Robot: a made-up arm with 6 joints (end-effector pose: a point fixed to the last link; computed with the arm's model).
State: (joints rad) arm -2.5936 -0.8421 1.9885 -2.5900 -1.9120 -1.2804
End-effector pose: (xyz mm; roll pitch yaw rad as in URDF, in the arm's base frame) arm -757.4 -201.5 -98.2 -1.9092 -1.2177 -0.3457
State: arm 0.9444 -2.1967 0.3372 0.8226 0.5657 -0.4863
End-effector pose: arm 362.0 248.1 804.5 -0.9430 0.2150 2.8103
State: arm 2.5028 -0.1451 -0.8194 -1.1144 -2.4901 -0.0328
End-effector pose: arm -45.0 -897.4 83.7 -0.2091 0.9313 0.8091
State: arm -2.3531 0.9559 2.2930 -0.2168 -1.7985 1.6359
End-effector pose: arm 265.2 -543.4 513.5 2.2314 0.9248 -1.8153
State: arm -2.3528 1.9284 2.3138 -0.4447 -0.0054 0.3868
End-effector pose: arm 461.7 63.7 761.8 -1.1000 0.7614 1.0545
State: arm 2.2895 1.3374 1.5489 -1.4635 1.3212 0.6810
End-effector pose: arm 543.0 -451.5 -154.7 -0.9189 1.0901 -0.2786
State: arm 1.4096 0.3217 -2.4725 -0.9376 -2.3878 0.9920
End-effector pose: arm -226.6 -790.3 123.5 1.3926 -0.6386 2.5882
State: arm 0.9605 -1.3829 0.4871 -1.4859 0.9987 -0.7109
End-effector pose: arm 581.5 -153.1 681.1 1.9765 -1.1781 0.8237
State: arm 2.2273 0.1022 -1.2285 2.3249 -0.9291 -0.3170
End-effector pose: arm -243.3 -517.4 26.4 -0.4252 -0.8481 -1.7203
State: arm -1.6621 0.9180 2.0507 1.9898 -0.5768 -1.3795
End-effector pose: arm -189.8 -521.9 497.5 -1.4729 -0.7598 0.2242
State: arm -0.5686 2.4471 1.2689 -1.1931 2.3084 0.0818
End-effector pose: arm -552.0 458.3 293.6 -2.9303 0.4402 1.9980
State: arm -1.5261 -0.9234 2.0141 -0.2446 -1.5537 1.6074
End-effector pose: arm -45.6 -454.4 -524.4 -0.3624 0.3166 1.0824
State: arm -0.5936 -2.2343 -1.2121 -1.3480 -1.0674 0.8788
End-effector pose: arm 713.2 293.9 -192.5 1.4916 0.0584 -2.5754
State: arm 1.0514 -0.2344 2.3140 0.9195 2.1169 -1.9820
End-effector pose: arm 191.3 -534.4 326.3 2.8328 0.5541 0.8775
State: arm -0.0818 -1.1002 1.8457 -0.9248 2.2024 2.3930
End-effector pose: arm 706.3 -281.1 -98.8 0.9616 0.8233 -0.9840
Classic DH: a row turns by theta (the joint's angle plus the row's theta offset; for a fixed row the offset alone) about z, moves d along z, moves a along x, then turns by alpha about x. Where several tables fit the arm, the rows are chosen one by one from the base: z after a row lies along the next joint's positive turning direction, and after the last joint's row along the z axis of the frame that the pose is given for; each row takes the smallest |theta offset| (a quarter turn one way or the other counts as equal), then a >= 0, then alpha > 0; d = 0 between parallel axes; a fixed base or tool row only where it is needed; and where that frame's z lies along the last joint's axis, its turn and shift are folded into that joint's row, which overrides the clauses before.
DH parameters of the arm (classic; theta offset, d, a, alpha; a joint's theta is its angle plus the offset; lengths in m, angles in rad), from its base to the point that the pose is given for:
base (fixed): 0 0.1608 0 1.5708
joint 1: 0 0.0619 0.0844 1.5708
joint 2: 0 -0.0319 0.0395 -1.5708
joint 3: -1.5708 0.6192 0.0389 1.5708
joint 4: 0 0.19 -0.1011 -1.5708
joint 5: 0 0.0696 0.0241 1.5708
joint 6: 1.5708 -0.0041 0.1127 -1.5708
tool (fixed): 1.5708 -0.0074 0 0

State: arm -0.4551 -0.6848 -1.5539 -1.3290 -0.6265 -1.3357
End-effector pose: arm 499.2 -608.2 245.8 -1.5080 0.5566 2.7027
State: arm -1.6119 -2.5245 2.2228 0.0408 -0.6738 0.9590
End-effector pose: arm -174.8 574.0 -322.5 1.5347 0.0384 0.0332
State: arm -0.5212 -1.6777 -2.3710 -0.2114 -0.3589 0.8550
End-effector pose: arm 786.2 235.6 -185.1 1.8883 0.3724 -1.7667
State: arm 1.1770 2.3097 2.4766 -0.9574 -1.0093 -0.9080
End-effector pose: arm -220.5 171.6 -487.2 1.8386 -0.9601 -2.4203
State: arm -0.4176 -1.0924 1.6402 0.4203 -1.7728 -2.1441
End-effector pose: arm 425.1 -335.1 -329.3 2.4594 0.4549 0.7624
